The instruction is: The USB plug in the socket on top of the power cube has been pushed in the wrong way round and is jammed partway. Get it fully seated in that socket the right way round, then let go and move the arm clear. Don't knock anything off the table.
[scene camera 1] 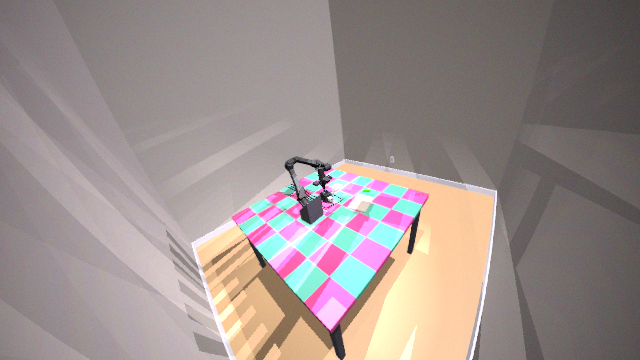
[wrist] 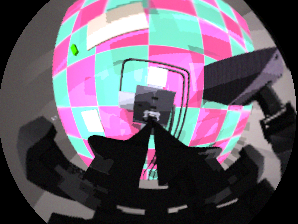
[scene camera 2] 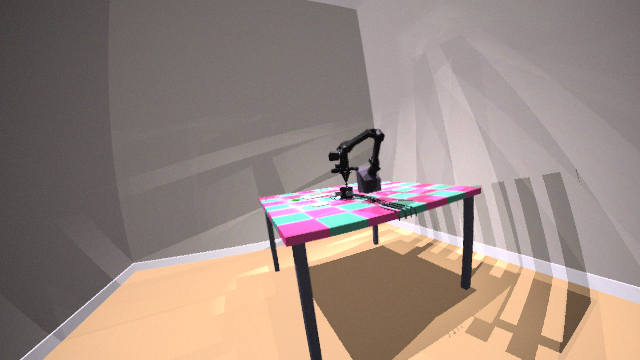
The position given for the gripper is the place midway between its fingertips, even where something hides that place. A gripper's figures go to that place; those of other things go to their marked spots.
Labels:
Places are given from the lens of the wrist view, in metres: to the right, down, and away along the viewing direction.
gripper (wrist: pixel 152 124): 0.01, 0.02, 0.10
pale flat sheet (wrist: pixel 104 27): -0.15, -0.30, 0.11
power cube (wrist: pixel 151 99): 0.01, -0.03, 0.12
The marked spots on the power cube and the pale flat sheet are 0.31 m apart.

